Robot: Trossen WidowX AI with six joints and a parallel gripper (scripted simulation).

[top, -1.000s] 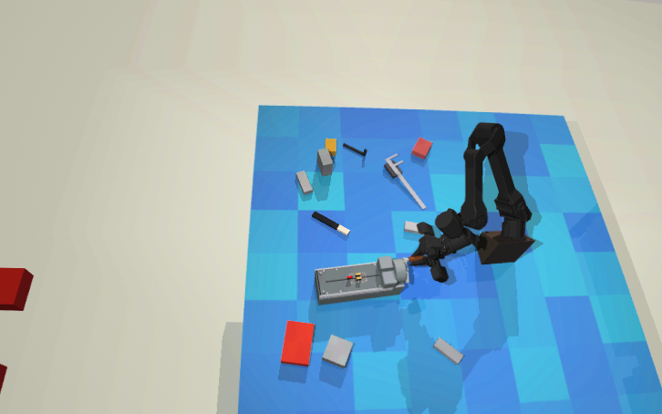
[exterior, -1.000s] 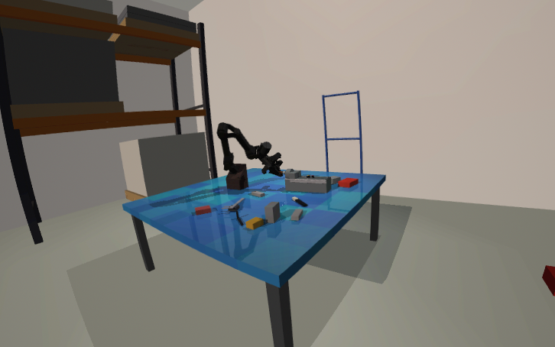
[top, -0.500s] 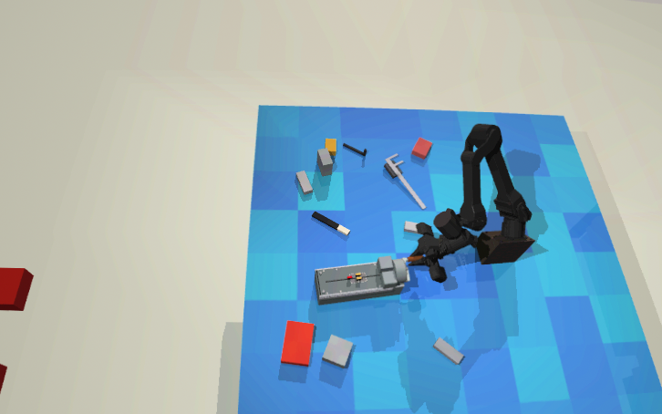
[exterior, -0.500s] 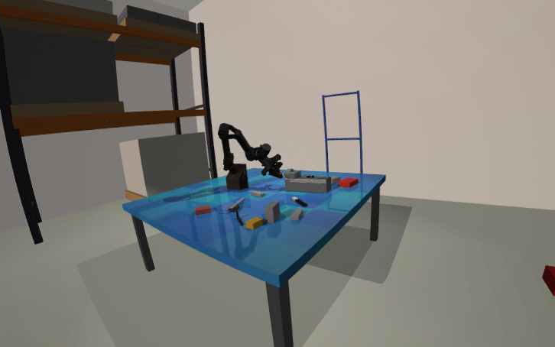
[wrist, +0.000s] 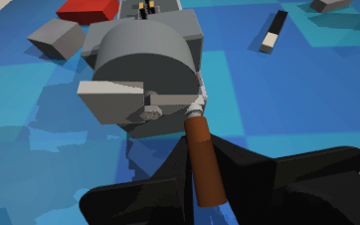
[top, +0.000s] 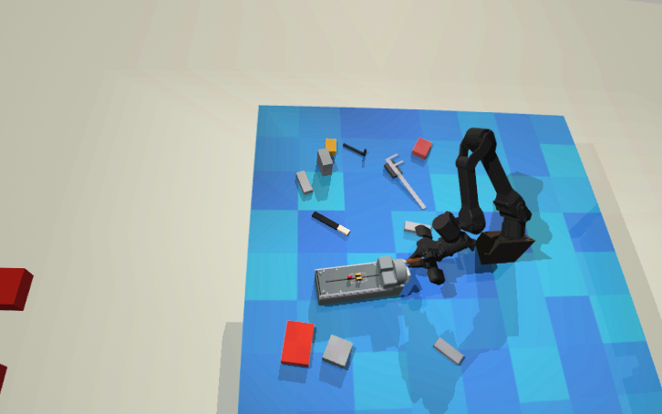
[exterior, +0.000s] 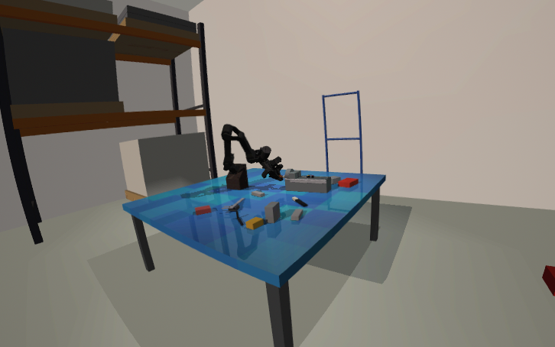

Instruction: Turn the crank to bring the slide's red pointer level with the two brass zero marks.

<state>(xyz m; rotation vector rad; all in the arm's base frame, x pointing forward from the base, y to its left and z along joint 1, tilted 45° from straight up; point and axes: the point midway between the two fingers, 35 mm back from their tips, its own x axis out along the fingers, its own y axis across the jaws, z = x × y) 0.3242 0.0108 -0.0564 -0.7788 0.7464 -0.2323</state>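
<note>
Right now my gripper tip is 190 mm short of the red pointer, 40 mm to the right of it and 20 mm below it. Also, from my gripper tip: red block 150 mm behind, 500 mm to the right, 50 mm below; then brown crank handle 20 mm behind, 20 mm above; then black key 90 mm ahead, 490 mm to the right, 50 mm below.
</note>
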